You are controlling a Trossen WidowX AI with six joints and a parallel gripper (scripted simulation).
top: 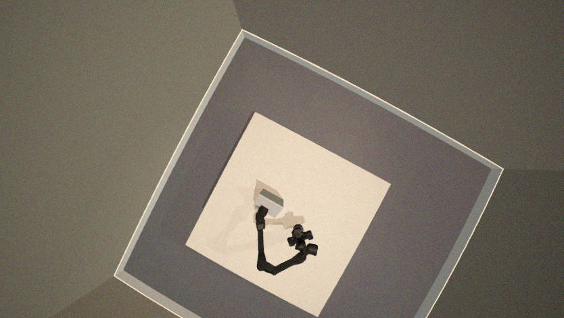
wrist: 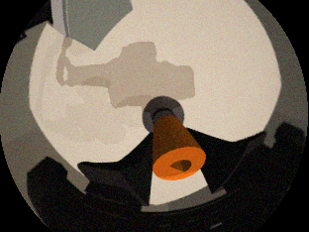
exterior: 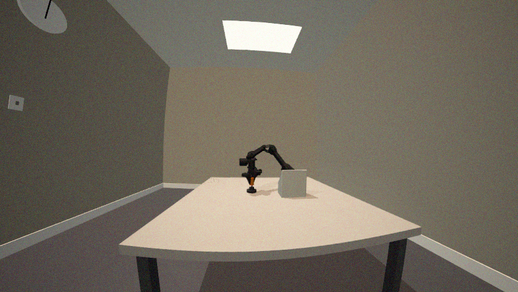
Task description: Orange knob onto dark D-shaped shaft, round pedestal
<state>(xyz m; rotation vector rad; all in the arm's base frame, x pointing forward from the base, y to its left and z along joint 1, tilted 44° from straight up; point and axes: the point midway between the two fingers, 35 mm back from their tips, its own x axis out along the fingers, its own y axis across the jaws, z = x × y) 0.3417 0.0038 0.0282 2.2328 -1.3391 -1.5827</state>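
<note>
My gripper tip is now 20 mm below the orange knob. Also, from my gripper tip: dark round pedestal (40 mm below).
</note>
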